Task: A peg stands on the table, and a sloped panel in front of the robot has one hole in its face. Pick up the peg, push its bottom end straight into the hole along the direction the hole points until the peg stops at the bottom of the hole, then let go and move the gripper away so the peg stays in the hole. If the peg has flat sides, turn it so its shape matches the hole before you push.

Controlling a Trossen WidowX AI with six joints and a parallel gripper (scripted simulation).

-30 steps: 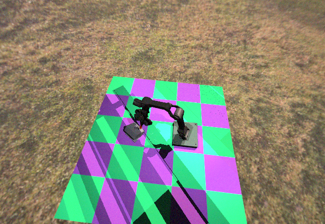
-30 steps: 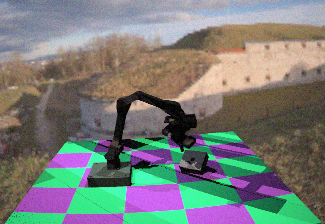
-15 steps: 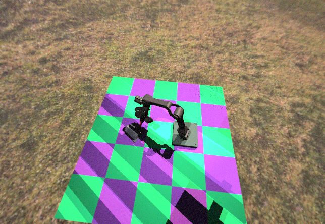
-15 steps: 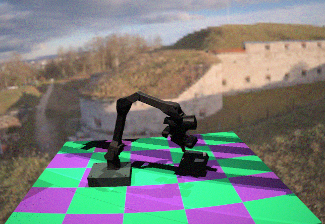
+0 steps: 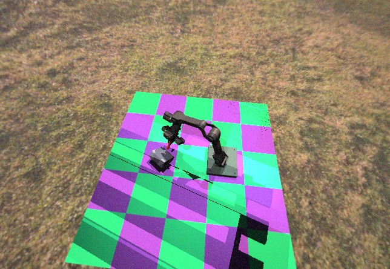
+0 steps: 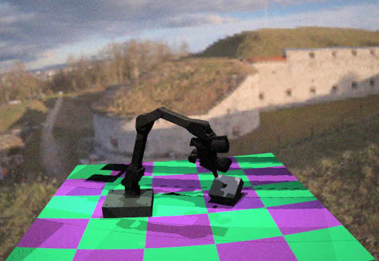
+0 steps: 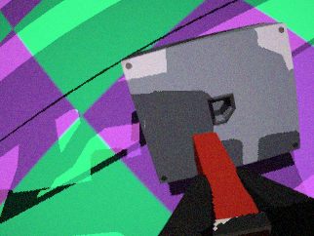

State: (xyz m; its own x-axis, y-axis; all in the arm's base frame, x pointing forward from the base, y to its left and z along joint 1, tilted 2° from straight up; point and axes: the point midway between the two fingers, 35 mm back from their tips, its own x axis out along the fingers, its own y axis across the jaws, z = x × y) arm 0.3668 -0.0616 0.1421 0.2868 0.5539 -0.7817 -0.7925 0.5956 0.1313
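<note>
Now: the grey sloped panel 11 cm below my gripper tip, 6 cm to the left of it and 6 cm ahead of it. Round my gripper tip: red peg: 1 cm to the right, 1 cm behind, 1 cm above.
</note>
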